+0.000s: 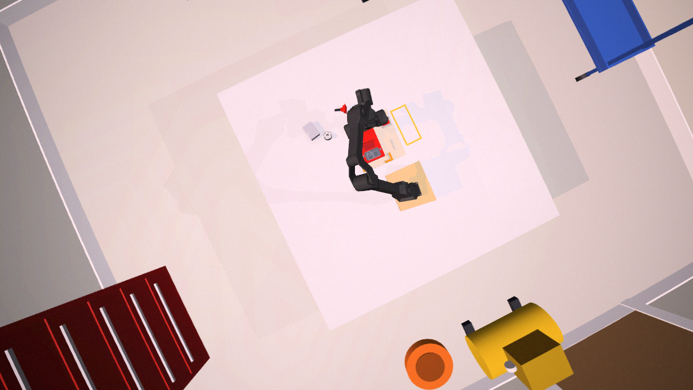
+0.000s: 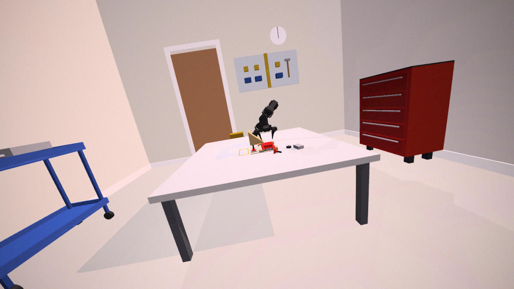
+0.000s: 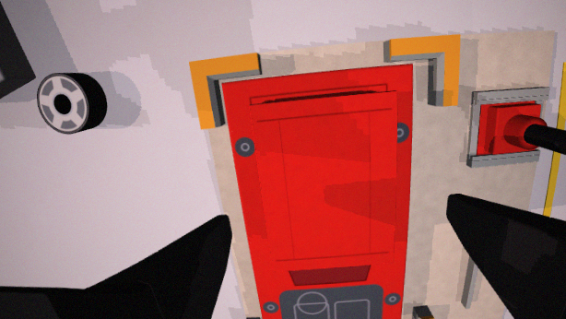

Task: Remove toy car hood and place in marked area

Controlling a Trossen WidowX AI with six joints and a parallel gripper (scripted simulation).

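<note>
Now: gripper tip 40 mm above the red hood. Also, from my gripper tip: wheel 50 mm ahead, 170 mm to the left, 70 mm below.
</note>
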